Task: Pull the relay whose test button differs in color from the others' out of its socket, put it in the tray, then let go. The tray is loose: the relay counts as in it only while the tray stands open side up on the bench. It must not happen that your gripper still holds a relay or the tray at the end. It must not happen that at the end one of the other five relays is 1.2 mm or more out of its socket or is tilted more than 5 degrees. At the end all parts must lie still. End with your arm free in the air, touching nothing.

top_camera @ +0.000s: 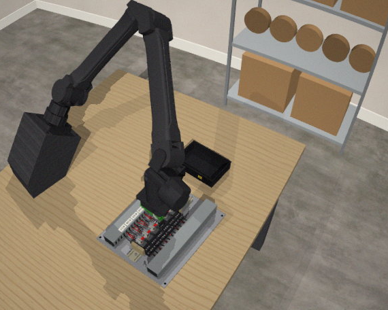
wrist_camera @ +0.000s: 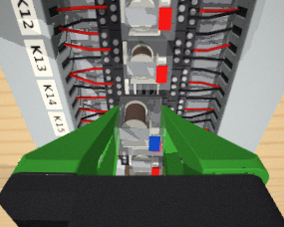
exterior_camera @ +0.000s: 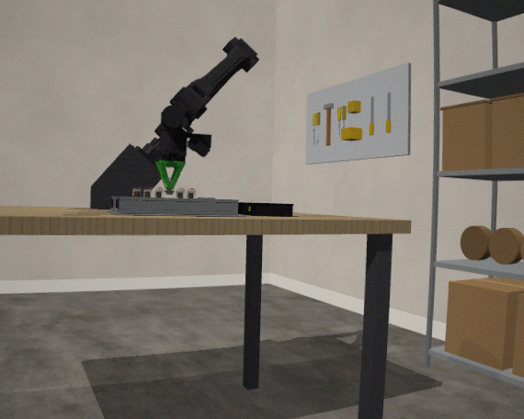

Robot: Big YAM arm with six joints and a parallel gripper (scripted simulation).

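Now: hand right at the grey relay. Round my hand: black tray (5 cm behind, 29 cm to the left, 6 cm below).
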